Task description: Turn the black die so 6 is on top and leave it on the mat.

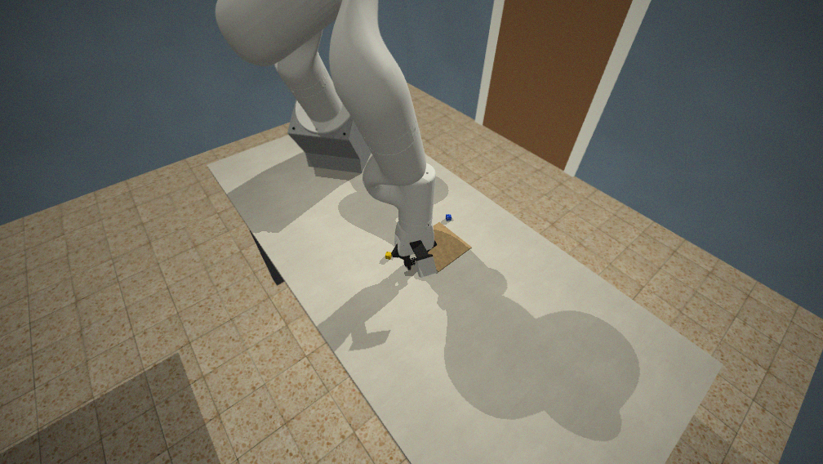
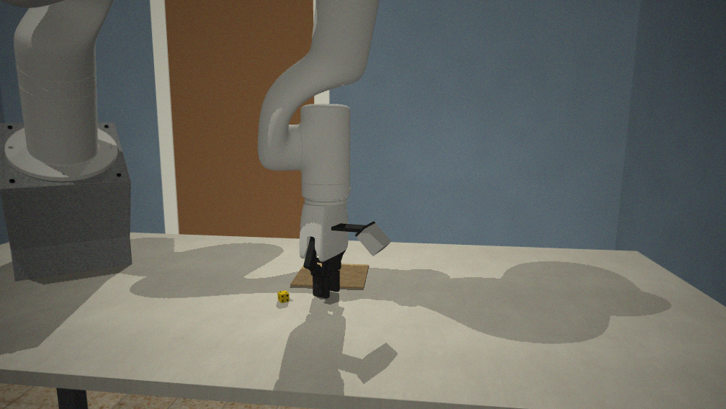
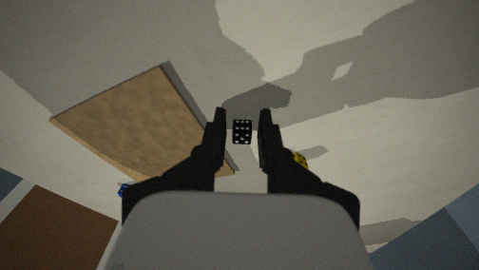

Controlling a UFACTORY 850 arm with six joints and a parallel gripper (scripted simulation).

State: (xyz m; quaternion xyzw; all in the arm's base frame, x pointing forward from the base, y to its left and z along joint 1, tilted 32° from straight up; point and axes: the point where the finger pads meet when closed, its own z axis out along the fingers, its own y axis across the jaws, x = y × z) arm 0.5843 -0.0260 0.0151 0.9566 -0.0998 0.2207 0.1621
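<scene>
Right now my hand is 10 mm past the black die and 10 mm above it. The rest, counted from my hand: blue die 90 mm behind, 200 mm to the left, 10 mm below; tan square mat 10 mm behind, 110 mm to the left, 20 mm below; yellow die 70 mm behind, 40 mm to the right, 10 mm below.
</scene>
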